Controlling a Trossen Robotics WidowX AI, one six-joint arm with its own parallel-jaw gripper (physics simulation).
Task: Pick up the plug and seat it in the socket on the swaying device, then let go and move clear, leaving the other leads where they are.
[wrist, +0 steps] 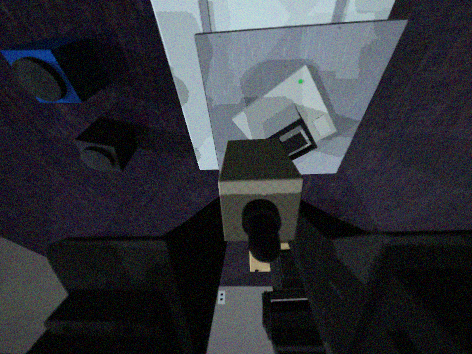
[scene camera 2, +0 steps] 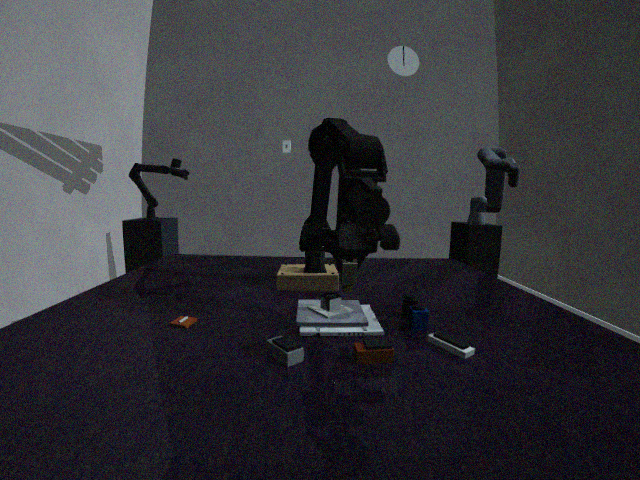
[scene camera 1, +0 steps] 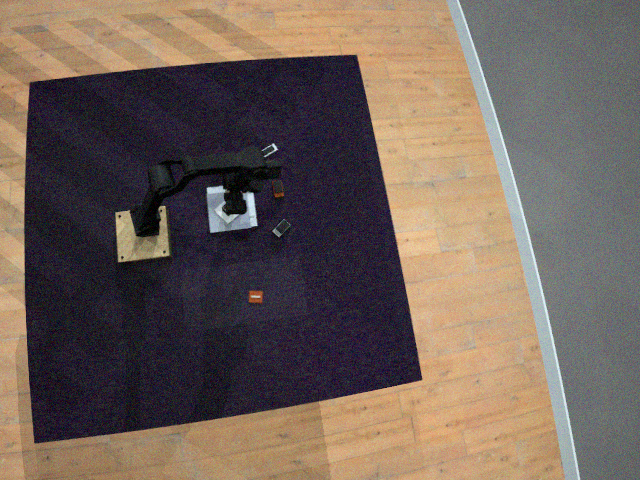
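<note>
My gripper (scene camera 2: 349,261) (wrist: 254,198) is shut on a beige, box-shaped plug (scene camera 2: 349,273) (wrist: 260,162) with a black cable. The plug is in the air, above and behind the socket in the second scene view. The socket (scene camera 2: 331,302) (wrist: 310,134) is a raised block with a black-rimmed opening, turned at an angle to the plug, on a white square plate (wrist: 305,92) with a green dot. The plate lies on the device's grey top panel (scene camera 1: 219,226) (scene camera 2: 309,316) (wrist: 235,47), which is offset over its white base (scene camera 2: 373,322) (wrist: 175,55). The plug overlaps the socket's near edge in the wrist view.
A blue block (scene camera 2: 419,319) (wrist: 72,95) and a black block (scene camera 2: 409,304) (wrist: 110,134) stand beside the device. Grey (scene camera 1: 281,227) (scene camera 2: 286,351), orange (scene camera 1: 278,189) (scene camera 2: 373,353) and white (scene camera 1: 269,150) (scene camera 2: 449,345) boxes lie near it. An orange piece (scene camera 1: 255,296) (scene camera 2: 184,321) lies farther off.
</note>
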